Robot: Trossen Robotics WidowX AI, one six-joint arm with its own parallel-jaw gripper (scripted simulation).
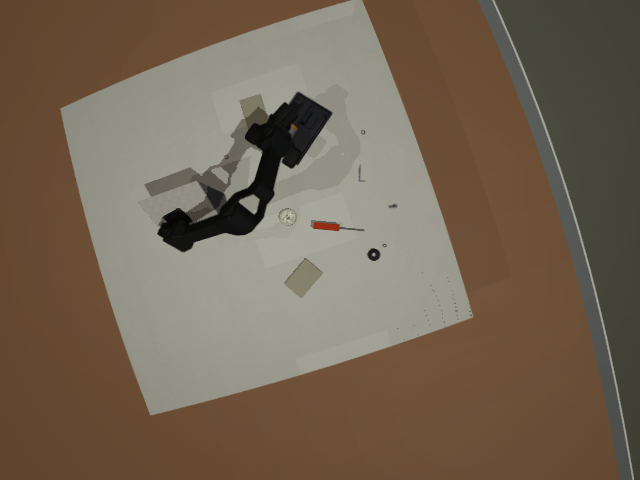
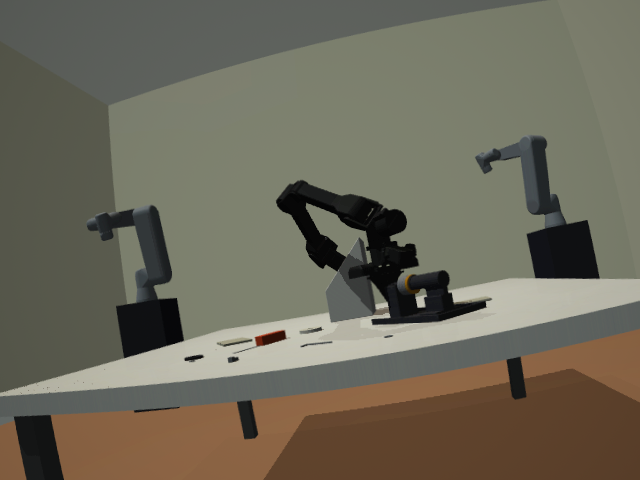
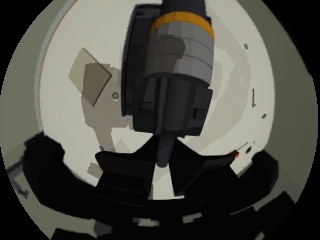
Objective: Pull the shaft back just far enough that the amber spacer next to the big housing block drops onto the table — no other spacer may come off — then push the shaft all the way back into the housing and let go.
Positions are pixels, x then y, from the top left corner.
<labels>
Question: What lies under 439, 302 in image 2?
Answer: A dark housing block.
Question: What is the gripper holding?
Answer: A dark shaft.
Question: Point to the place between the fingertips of the gripper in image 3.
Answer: At 162, 134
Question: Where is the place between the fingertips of the gripper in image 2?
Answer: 390, 301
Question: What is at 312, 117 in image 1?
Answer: A dark housing block.
</labels>
